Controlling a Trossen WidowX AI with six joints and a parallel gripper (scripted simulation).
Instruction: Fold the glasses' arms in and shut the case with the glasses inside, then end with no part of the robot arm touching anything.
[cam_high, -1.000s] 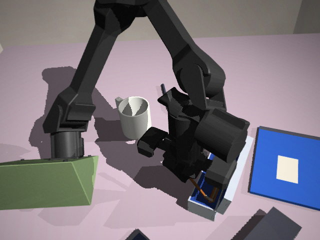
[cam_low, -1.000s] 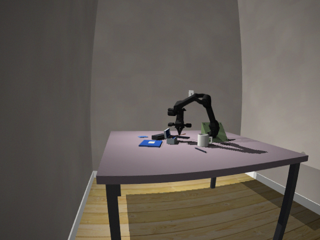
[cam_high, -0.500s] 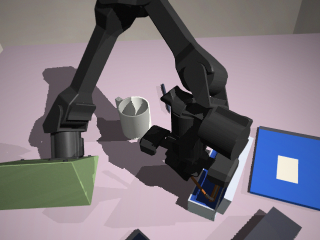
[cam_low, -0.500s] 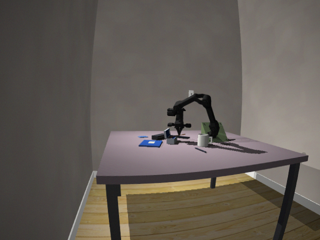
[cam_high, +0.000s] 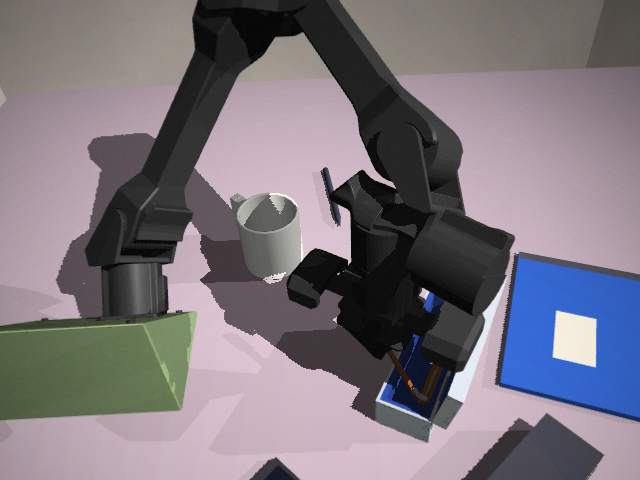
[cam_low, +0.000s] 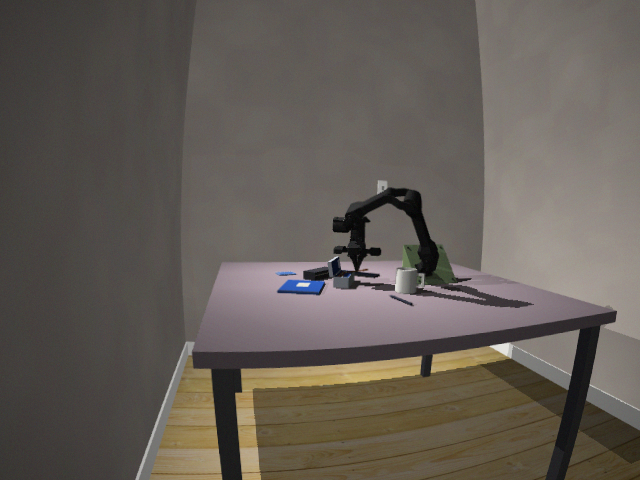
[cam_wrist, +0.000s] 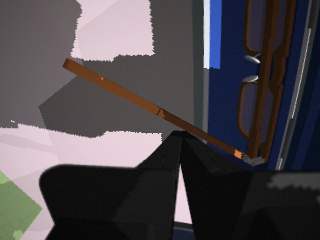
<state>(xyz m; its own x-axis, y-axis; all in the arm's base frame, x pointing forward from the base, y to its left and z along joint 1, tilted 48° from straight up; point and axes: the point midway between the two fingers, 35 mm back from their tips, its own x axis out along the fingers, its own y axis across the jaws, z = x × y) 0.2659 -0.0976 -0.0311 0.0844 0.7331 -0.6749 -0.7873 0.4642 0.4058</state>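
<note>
My hand is 7 cm short of the glasses case, 3 cm above it and 1 cm to the left of it. Round my hand: dark grey box: 15 cm to the right, 10 cm ahead, 6 cm below; white mug: 21 cm to the left, 11 cm behind, 4 cm below; glasses case lid: 9 cm ahead, 2 cm to the right, 1 cm below.
</note>
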